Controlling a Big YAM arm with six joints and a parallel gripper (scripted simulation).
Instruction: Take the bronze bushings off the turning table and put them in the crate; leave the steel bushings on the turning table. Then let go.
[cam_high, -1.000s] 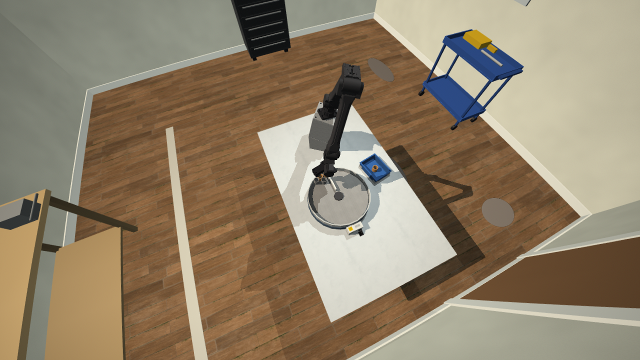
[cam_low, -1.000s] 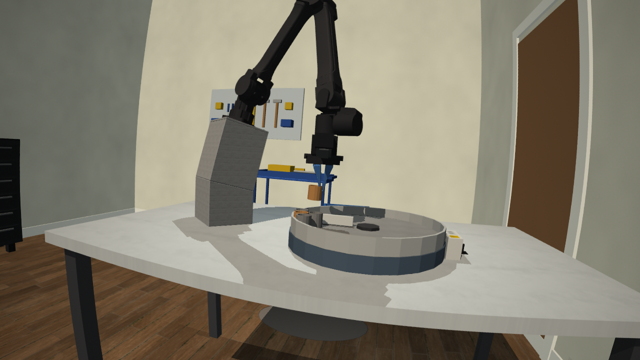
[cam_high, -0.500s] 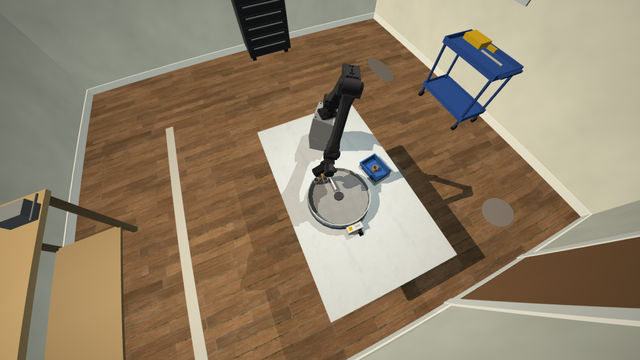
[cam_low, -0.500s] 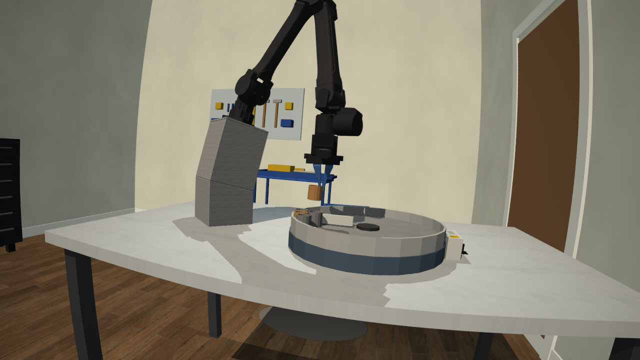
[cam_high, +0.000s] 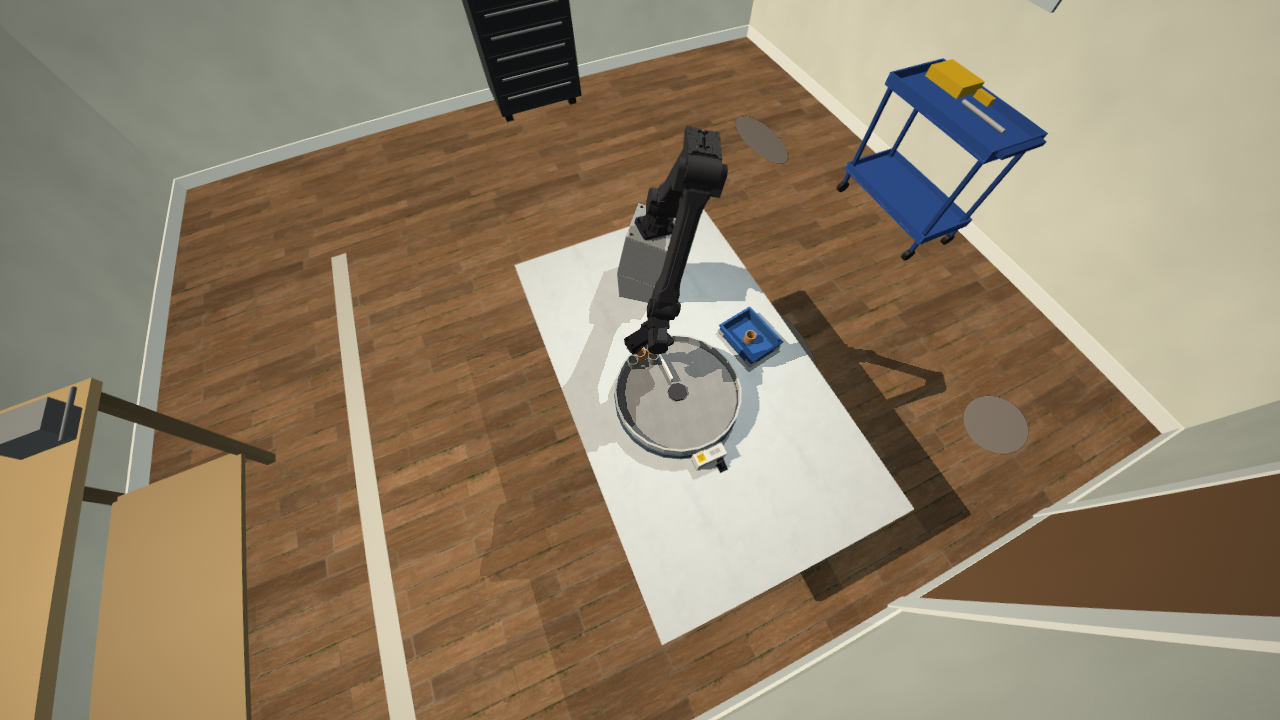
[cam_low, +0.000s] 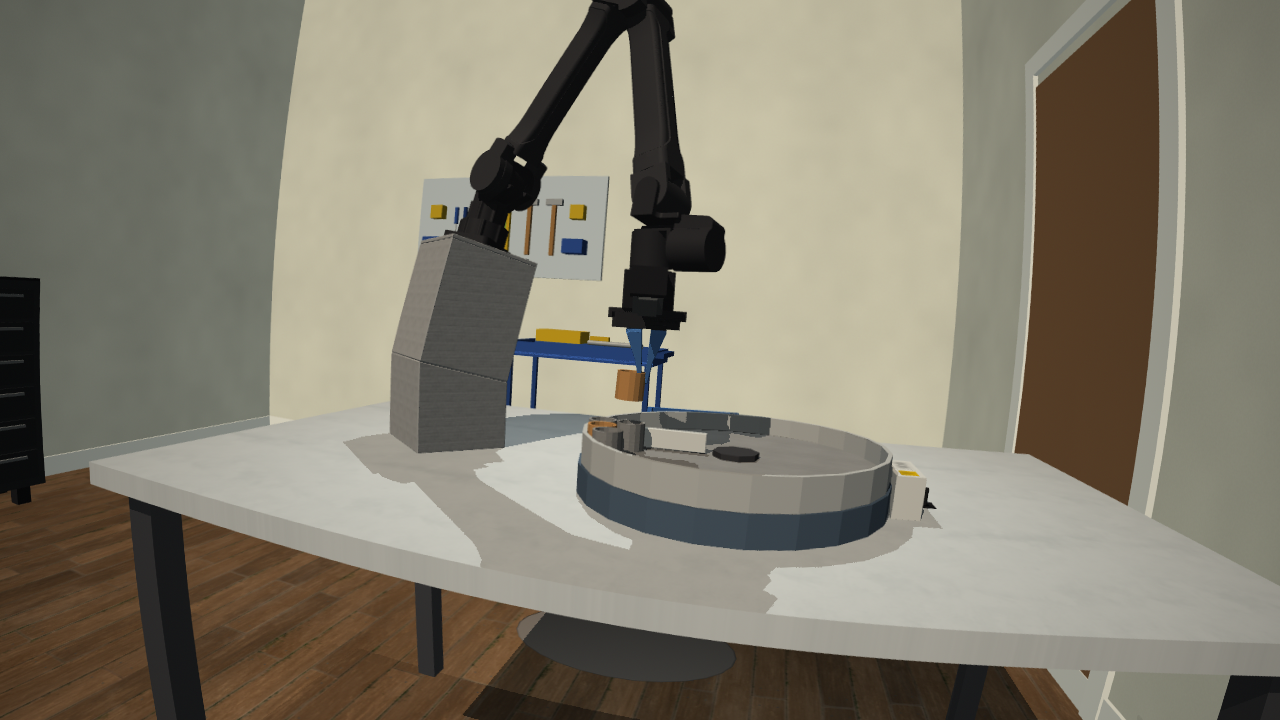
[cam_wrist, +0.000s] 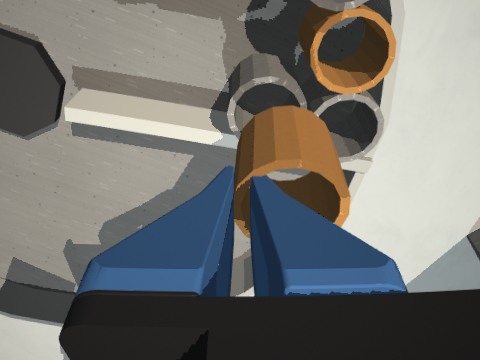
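The blue crate is 370 mm to the left of my hand, 130 mm below it and 40 mm ahead of it. The rest, counted from my hand: round grey turning table 130 mm ahead, 100 mm below, 20 mm to the left.
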